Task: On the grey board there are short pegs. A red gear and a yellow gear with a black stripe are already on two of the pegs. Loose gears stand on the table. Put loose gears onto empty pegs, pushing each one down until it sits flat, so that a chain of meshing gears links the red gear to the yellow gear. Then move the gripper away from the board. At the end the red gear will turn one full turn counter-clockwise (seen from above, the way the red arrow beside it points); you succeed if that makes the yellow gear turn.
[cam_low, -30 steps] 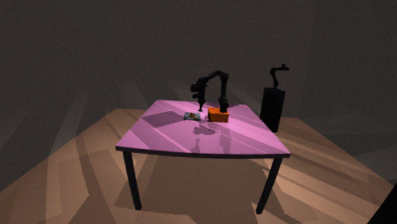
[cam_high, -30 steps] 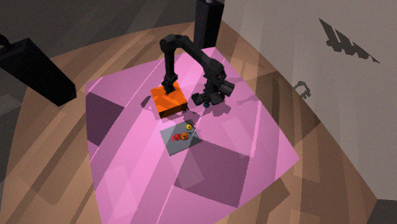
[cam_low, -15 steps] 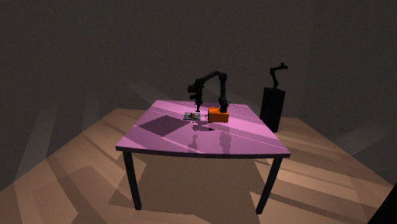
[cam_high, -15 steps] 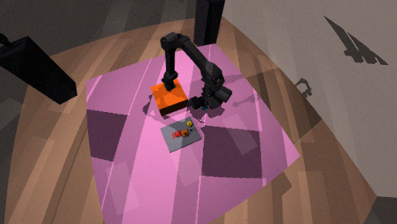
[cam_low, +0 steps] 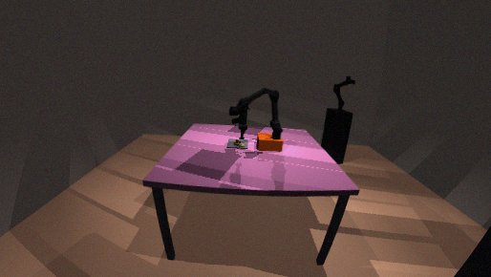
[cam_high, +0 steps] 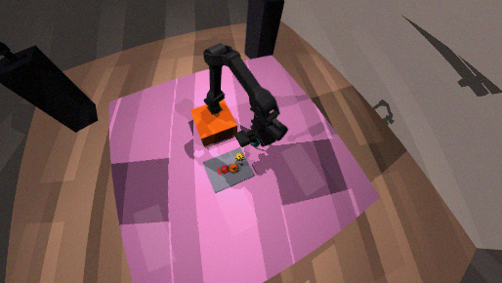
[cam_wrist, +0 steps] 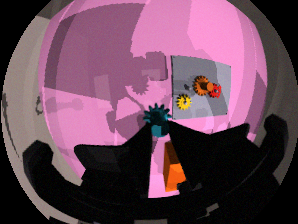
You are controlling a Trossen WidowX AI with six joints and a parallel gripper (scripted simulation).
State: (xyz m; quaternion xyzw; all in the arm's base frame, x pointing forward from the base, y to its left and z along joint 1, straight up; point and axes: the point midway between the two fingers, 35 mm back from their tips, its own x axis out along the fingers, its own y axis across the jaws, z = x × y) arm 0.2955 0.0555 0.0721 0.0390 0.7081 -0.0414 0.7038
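Now: the yellow gear 110 mm below my gripper tip, 80 mm to the right of it and 10 mm behind it. Round my gripper tip: teal gear: 10 mm below; red gear: 180 mm to the right, 110 mm below; orange gear: 140 mm to the right, 110 mm below, 20 mm ahead.
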